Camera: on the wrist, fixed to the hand. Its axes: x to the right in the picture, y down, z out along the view.
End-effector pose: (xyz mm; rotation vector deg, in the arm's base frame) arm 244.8 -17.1 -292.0 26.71 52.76 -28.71
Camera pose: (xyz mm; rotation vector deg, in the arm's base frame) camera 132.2 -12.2 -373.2 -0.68 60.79 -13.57
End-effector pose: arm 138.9 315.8 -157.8 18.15 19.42 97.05
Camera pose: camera 160.4 331.0 -294.2 -7.04 -4.68 98.14
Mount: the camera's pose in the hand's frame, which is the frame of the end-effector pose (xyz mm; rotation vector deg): 9.7 -75.9 -115.9 -30.62 2.90 -0.64
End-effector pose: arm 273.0 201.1 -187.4 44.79 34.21 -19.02
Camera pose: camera 199.9 235.3 -300.4 15.66 40.01 -8.58
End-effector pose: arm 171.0 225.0 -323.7 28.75 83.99 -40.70
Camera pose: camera 34.9 251.2 -332.0 5.69 93.39 -16.71
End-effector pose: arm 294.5 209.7 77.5 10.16 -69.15 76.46
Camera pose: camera 417.8 273.5 72.9 -13.18 -84.27 54.95
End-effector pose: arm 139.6 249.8 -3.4 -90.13 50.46 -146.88
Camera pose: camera 60.3 363.8 0.5 77.13 -80.14 120.33
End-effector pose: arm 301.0 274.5 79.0 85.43 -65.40 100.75
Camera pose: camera 305.9 410.8 105.0 64.02 -81.95 76.06
